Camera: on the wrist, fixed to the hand. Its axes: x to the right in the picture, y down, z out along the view.
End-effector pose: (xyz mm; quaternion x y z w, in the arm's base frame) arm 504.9 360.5 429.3 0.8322 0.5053 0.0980 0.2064
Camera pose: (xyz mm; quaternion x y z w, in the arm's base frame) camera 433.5 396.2 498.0 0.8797 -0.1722 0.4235 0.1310
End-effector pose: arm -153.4 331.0 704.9 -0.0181 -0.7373 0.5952 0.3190
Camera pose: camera -87.1 400.8 747.7 0.6497 0.5559 -0.5163 0.0482
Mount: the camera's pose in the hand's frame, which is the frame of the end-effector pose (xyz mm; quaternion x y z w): -5.2 -41.2 -96.8 -0.1583 0.1645 0.6624 0.7136
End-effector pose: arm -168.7 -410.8 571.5 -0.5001 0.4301 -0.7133 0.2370
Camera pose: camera -251.7 -349.0 591.3 0.0078 0.7900 -0.3662 0.4917
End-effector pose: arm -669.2 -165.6 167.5 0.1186 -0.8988 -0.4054 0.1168
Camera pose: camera -629.8 -258.4 198.1 -0.4625 -0.6366 -0.3347 0.5185
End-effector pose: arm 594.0 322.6 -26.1 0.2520 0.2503 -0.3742 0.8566
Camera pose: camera 536.0 360.8 -105.3 0.2716 0.2118 0.3814 0.8578
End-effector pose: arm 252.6 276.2 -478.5 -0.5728 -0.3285 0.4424 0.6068
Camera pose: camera 344.8 234.3 -449.7 -0.7952 0.1748 0.5714 0.1033
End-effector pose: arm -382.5 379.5 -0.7 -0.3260 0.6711 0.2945 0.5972
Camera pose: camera -408.6 278.7 15.2 0.0689 0.7464 0.6583 0.0691
